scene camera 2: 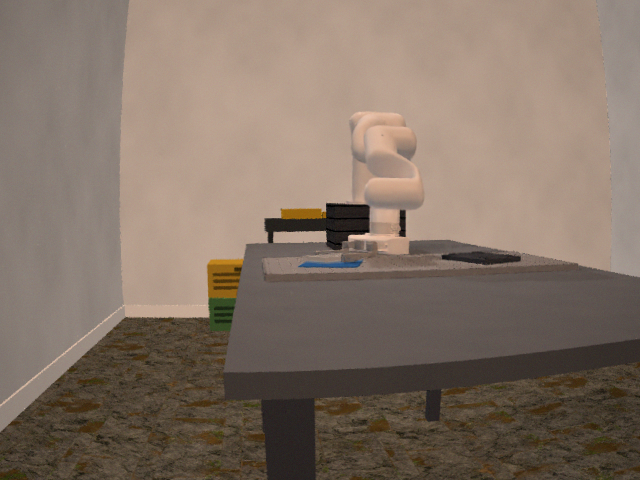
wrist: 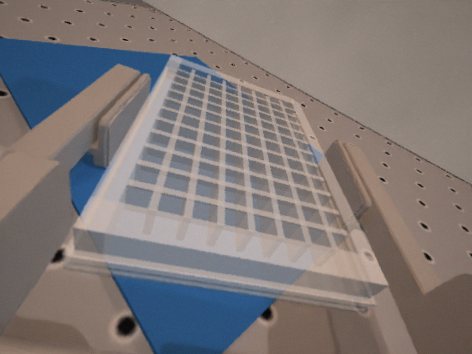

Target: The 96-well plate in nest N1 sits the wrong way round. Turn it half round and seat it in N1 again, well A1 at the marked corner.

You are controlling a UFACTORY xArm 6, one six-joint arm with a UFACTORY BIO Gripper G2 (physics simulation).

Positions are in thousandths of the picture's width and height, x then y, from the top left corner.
Labels:
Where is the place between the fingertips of the gripper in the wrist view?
514, 355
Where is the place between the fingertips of the gripper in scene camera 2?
515, 534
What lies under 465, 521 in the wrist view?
A clear 96-well plate.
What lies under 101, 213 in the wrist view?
A flat blue rectangle.

